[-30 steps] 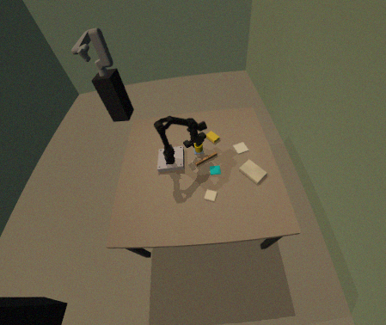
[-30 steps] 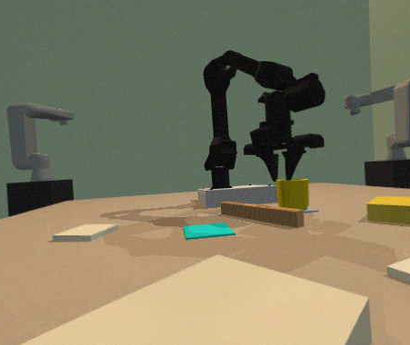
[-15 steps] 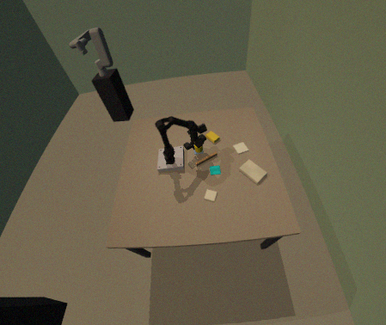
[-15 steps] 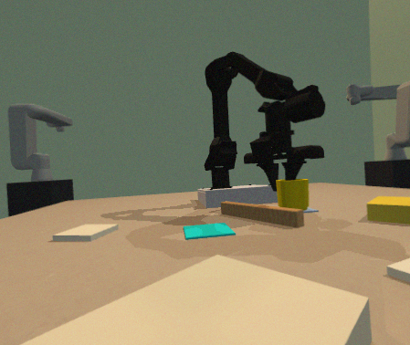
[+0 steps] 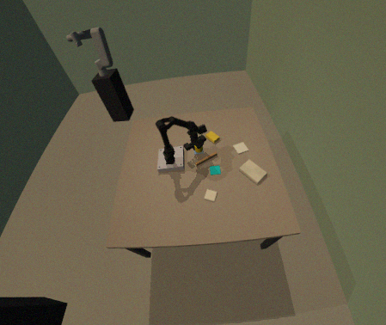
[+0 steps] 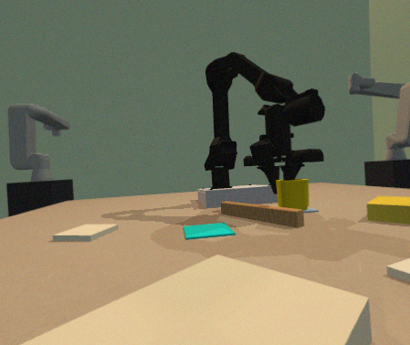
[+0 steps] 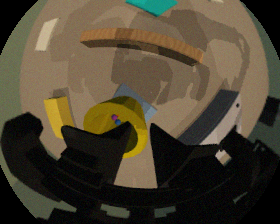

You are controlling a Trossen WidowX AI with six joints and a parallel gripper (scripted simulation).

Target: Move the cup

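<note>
Right now the pale blue pad is 20 mm ahead of my gripper tip, 20 mm to the left of it and 50 mm below it. Round my gripper tip: yellow block: 140 mm ahead, 160 mm to the left, 20 mm below; yellow cup: 20 mm ahead, 20 mm to the left; wooden bar: 90 mm ahead, 90 mm to the right, 30 mm below.
</note>
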